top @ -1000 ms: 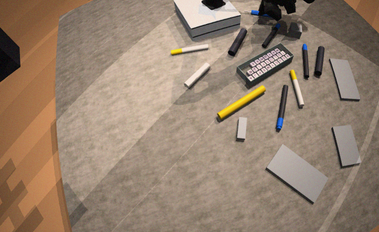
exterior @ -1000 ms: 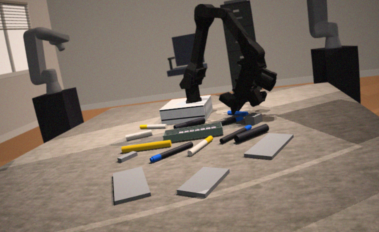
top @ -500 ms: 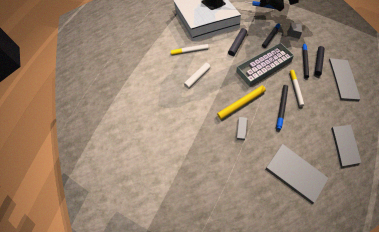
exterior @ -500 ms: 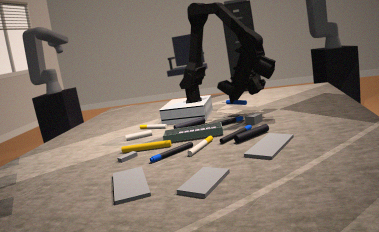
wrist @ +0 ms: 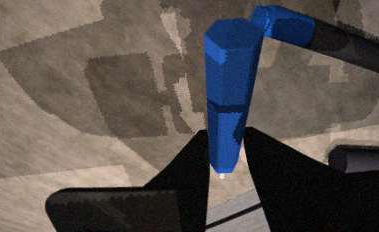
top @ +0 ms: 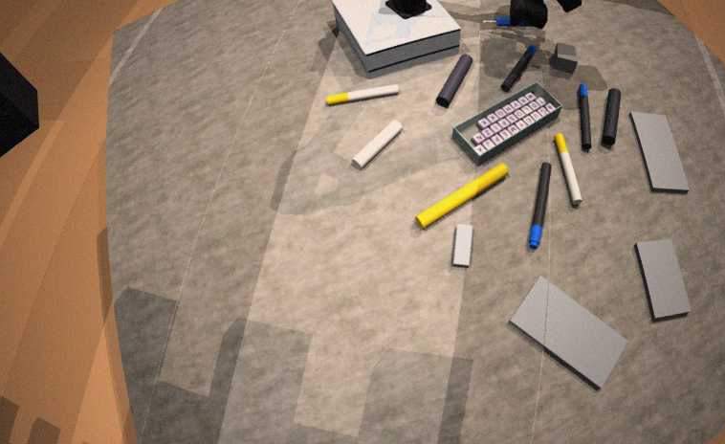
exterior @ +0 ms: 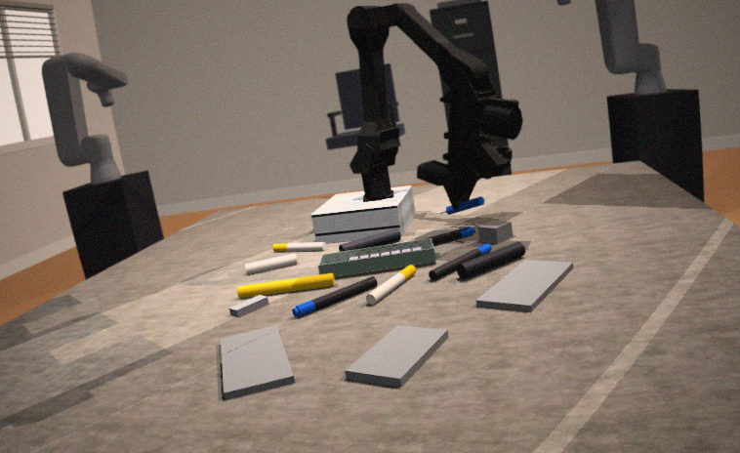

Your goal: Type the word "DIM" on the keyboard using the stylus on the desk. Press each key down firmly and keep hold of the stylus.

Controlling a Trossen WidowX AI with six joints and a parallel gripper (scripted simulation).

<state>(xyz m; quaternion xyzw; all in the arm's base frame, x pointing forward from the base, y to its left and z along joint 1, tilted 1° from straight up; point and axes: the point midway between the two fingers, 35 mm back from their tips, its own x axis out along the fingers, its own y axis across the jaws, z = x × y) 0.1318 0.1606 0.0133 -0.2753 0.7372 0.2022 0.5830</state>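
Right now the blue stylus is 1 cm to the right of my gripper tip and 1 cm behind it. Round my gripper tip: D key: 16 cm ahead, 10 cm to the right, 3 cm below; then yellow cylinder: 31 cm to the right, 22 cm ahead, 3 cm below; then small grey cube: 11 cm ahead, 5 cm to the left, 3 cm below.
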